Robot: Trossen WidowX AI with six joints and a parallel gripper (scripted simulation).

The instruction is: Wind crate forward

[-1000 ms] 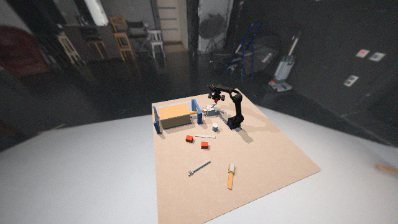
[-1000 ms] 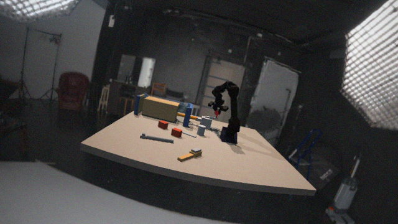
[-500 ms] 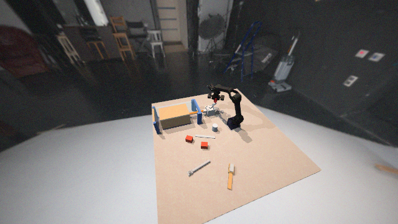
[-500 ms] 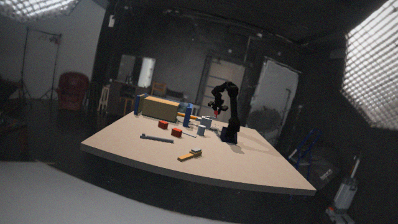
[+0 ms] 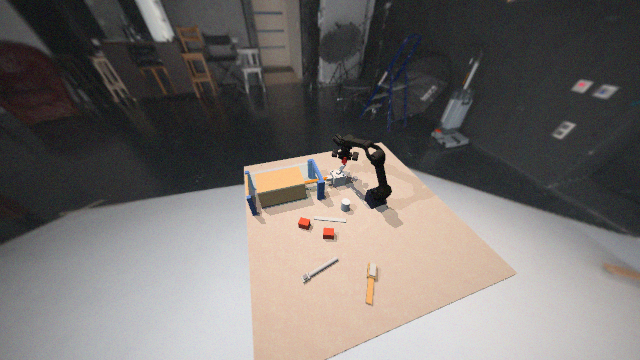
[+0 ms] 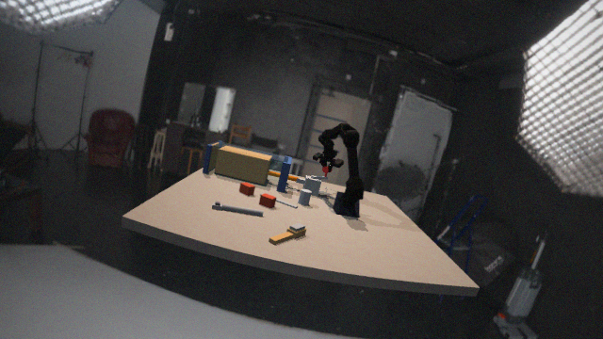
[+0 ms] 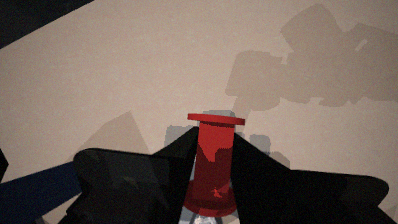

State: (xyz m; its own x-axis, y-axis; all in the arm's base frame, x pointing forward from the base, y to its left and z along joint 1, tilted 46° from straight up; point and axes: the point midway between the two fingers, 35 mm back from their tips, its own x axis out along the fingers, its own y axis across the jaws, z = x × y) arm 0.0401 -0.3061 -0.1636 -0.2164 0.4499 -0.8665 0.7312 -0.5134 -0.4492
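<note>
The winch handle is 40 mm ahead of my gripper tip, 30 mm to the left of it and 30 mm below it. Also, from my gripper tip: grey winch 100 mm below, 80 mm ahead, 60 mm to the left; red knob 10 mm to the left, 10 mm ahead; blue steel frame 250 mm ahead, 40 mm to the left, 30 mm below.
</note>
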